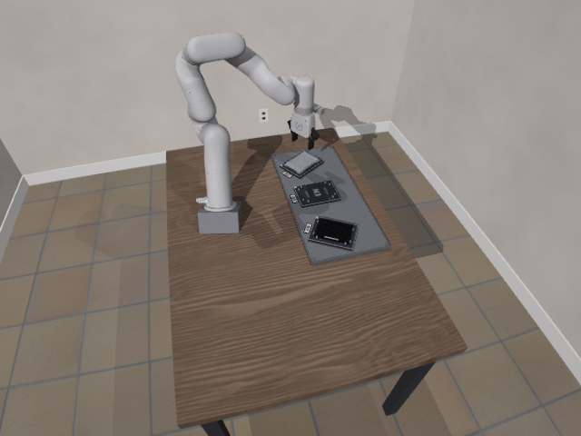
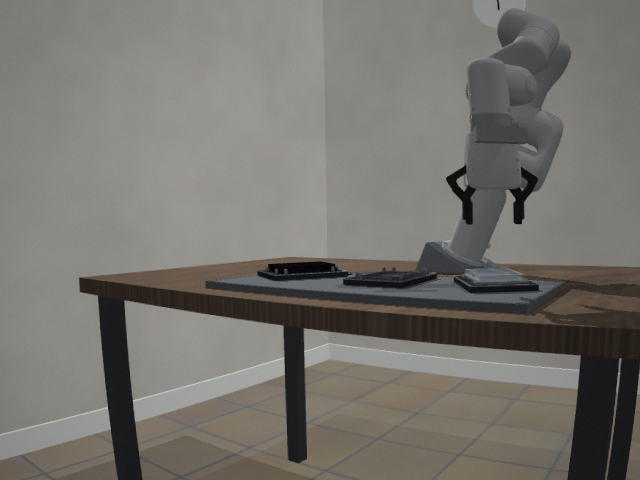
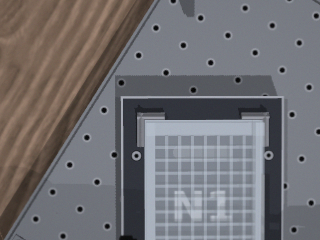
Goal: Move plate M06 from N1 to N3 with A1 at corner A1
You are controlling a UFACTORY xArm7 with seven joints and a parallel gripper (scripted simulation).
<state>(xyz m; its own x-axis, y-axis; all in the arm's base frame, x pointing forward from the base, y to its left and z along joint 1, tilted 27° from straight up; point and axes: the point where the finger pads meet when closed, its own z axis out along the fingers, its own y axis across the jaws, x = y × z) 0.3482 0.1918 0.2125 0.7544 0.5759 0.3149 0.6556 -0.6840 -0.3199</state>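
The clear well plate lies 100 mm below my hand. Also, from my hand: nest N1 (110 mm below); nest N3 (40 mm ahead, 200 mm to the right, 110 mm below); grey perforated deck (60 mm ahead, 200 mm to the right, 130 mm below).
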